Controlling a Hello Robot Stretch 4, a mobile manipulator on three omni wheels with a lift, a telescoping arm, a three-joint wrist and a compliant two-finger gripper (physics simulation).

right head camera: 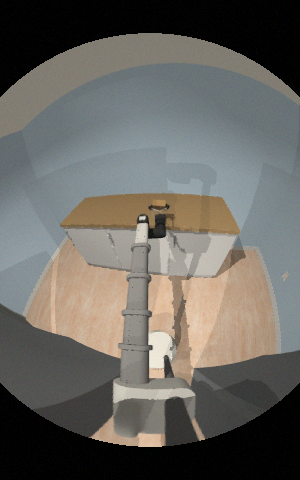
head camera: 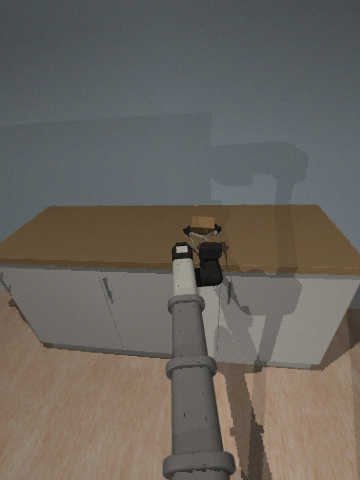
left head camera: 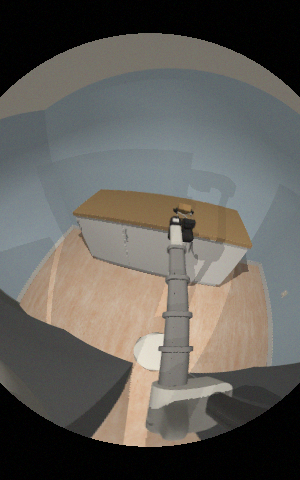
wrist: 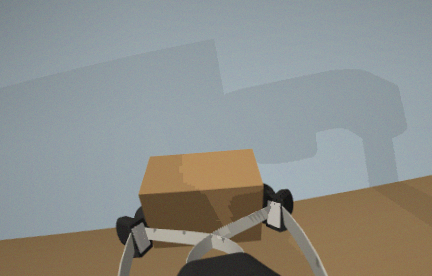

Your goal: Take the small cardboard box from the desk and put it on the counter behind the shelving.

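Seen in the pictures: gripper, fingertip midpoint: (wrist: 208,210); robot's base at its link origin: (right head camera: 155,348) (left head camera: 154,350).
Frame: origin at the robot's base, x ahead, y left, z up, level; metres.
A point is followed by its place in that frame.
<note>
The small cardboard box (head camera: 203,221) @(z 1.084, x 0.897, y -0.092 m) (left head camera: 185,207) @(z 1.079, x 0.889, y -0.097 m) (right head camera: 159,202) @(z 1.081, x 0.893, y -0.096 m) (wrist: 202,172) @(z 1.080, x 0.891, y -0.091 m) is upright between the two fingertips. My gripper (head camera: 202,230) @(z 1.041, x 0.928, y -0.091 m) (left head camera: 183,212) @(z 1.041, x 0.928, y -0.091 m) (right head camera: 159,207) @(z 1.041, x 0.928, y -0.091 m) (wrist: 208,210) @(z 1.041, x 0.928, y -0.091 m) is shut on it, with one black fingertip pad against each side in the wrist view. The box and gripper are over the wooden top of the counter (head camera: 100,230) @(z 0.883, x 1.243, y 0.448 m) (left head camera: 125,202) @(z 0.883, x 1.258, y 0.447 m) (right head camera: 100,210) @(z 0.883, x 1.207, y 0.513 m) (wrist: 350,220) @(z 0.883, x 1.206, y -0.393 m), right of its middle and towards the wall. Whether the underside of the box touches the top is hidden. The desk and shelving do not show.
A blue-grey wall (head camera: 100,75) @(z 1.615, x 1.576, y 0.354 m) (wrist: 100,50) @(z 1.455, x 1.544, y 0.157 m) rises behind the counter. White cabinet doors (head camera: 145,310) @(z 0.530, x 0.955, y 0.219 m) form its front. The extended arm (head camera: 192,400) @(z 1.158, x 0.248, y 0.003 m) (left head camera: 177,300) @(z 1.158, x 0.222, y 0.004 m) (right head camera: 136,300) @(z 1.158, x 0.217, y -0.001 m) crosses the front edge. A round white disc (left head camera: 149,351) @(z 0.187, x -0.005, y 0.051 m) (right head camera: 161,350) @(z 0.187, x -0.010, y -0.063 m) lies on the floor beside the arm.
</note>
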